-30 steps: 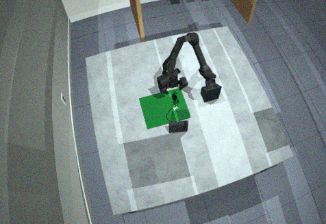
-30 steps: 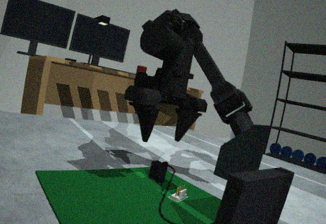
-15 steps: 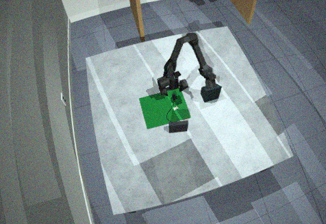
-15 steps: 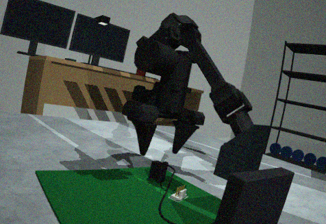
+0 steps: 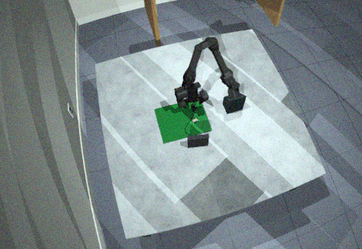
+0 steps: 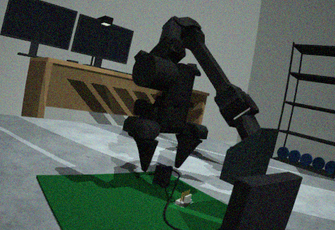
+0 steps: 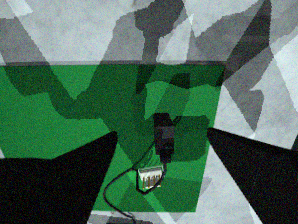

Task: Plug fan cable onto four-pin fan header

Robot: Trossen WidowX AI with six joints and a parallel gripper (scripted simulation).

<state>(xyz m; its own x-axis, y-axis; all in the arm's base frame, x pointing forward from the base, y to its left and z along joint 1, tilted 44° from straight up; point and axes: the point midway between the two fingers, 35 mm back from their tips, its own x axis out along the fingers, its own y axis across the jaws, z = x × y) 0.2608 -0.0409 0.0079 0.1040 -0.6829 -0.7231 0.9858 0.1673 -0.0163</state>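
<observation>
The dark fan plug lies 1 cm below my gripper tip. Also, from my gripper tip: black fan (24 cm to the left, 2 cm ahead, 2 cm above); fan header (9 cm to the left, 4 cm below); green board (8 cm ahead, 6 cm to the left, 5 cm below).
</observation>
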